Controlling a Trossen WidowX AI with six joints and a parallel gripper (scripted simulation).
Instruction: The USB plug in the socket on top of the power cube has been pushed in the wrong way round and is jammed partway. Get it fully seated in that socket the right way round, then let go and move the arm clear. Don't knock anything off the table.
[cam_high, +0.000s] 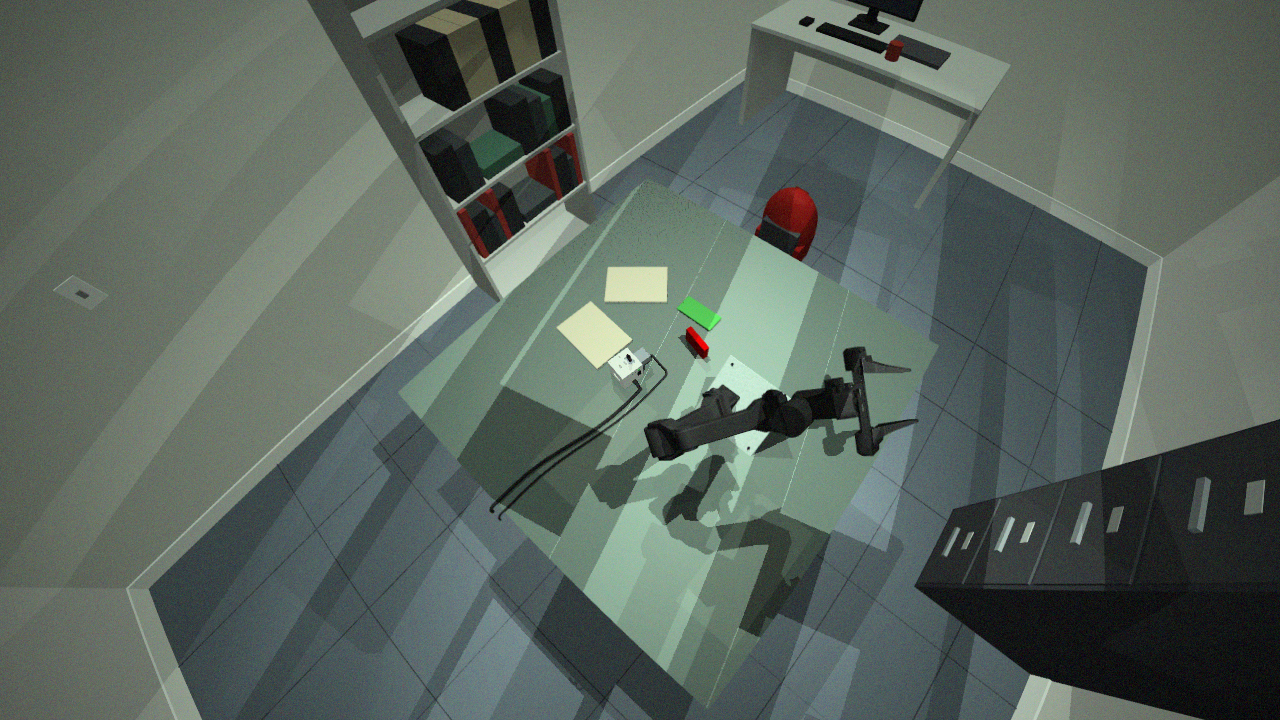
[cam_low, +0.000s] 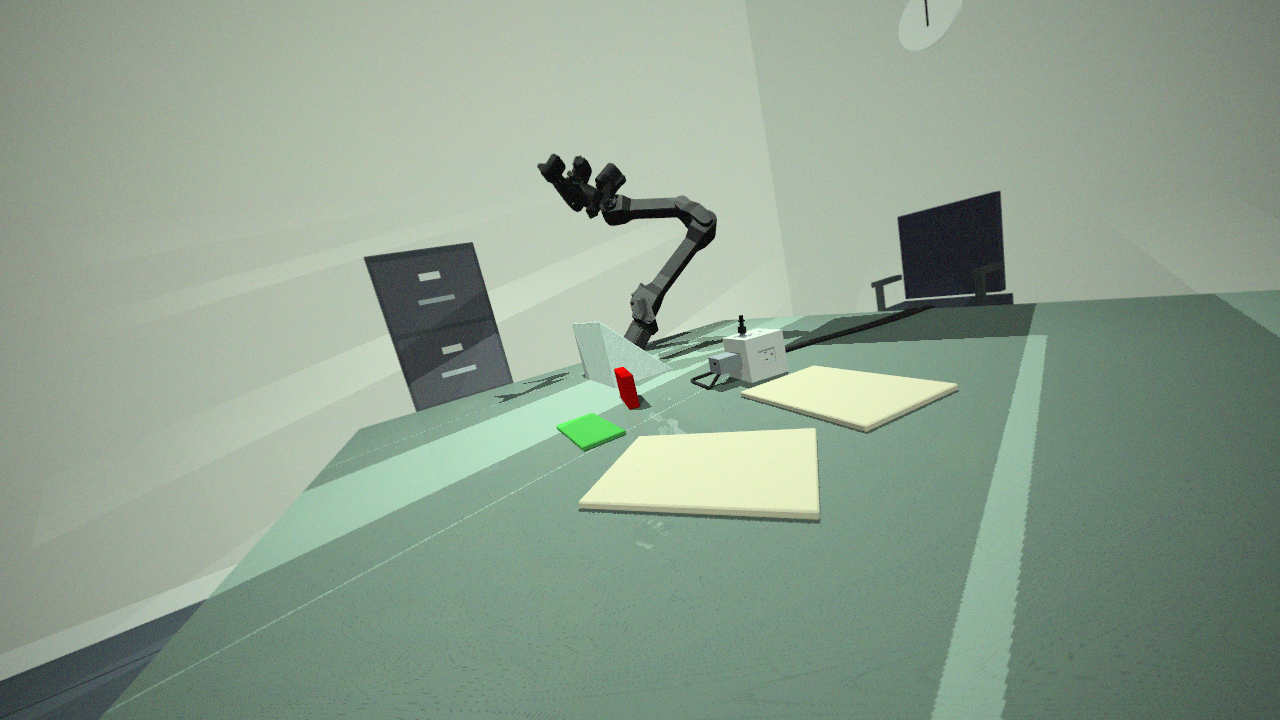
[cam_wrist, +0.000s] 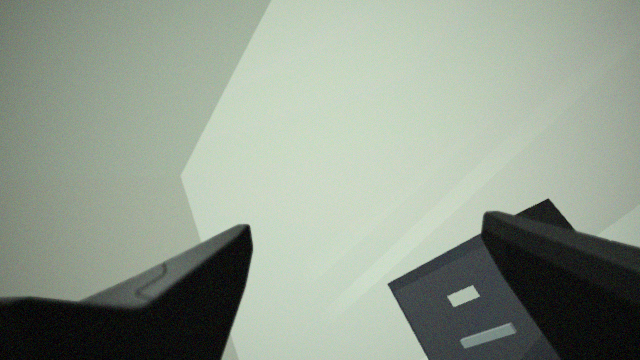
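The dark USB plug lies 60 cm ahead of my gripper tip, 48 cm below it and 9 cm to the left of it. Round my gripper tip: green tile 57 cm below, 57 cm ahead, 22 cm to the right; red block 55 cm below, 50 cm ahead, 11 cm to the right; grey-framed USB socket 60 cm ahead, 51 cm below, 9 cm to the left.
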